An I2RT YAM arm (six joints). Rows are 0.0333 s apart.
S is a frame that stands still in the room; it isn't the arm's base.
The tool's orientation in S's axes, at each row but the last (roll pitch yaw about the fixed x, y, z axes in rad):
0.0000 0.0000 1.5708
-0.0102 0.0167 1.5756
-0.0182 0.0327 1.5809
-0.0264 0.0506 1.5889
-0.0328 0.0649 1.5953
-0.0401 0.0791 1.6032
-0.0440 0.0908 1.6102
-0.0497 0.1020 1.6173
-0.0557 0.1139 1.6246
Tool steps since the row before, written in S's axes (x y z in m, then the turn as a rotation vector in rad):
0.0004 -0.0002 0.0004 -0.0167 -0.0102 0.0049
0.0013 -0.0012 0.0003 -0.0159 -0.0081 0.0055
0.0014 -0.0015 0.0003 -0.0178 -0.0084 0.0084
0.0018 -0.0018 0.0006 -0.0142 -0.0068 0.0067
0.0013 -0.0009 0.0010 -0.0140 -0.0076 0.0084
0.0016 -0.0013 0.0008 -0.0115 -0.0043 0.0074
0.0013 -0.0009 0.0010 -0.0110 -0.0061 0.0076
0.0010 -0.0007 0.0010 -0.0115 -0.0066 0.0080
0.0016 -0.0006 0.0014 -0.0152 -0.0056 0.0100
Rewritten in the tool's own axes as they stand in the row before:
-0.0002 -0.0004 0.0004 -0.0102 0.0167 0.0049
-0.0012 -0.0013 0.0003 -0.0081 0.0159 0.0055
-0.0015 -0.0014 0.0002 -0.0085 0.0177 0.0085
-0.0019 -0.0018 0.0005 -0.0069 0.0141 0.0067
-0.0010 -0.0013 0.0009 -0.0078 0.0139 0.0084
-0.0014 -0.0016 0.0006 -0.0045 0.0113 0.0075
-0.0010 -0.0013 0.0009 -0.0063 0.0109 0.0075
-0.0008 -0.0010 0.0009 -0.0068 0.0114 0.0079
-0.0008 -0.0016 0.0012 -0.0059 0.0149 0.0102

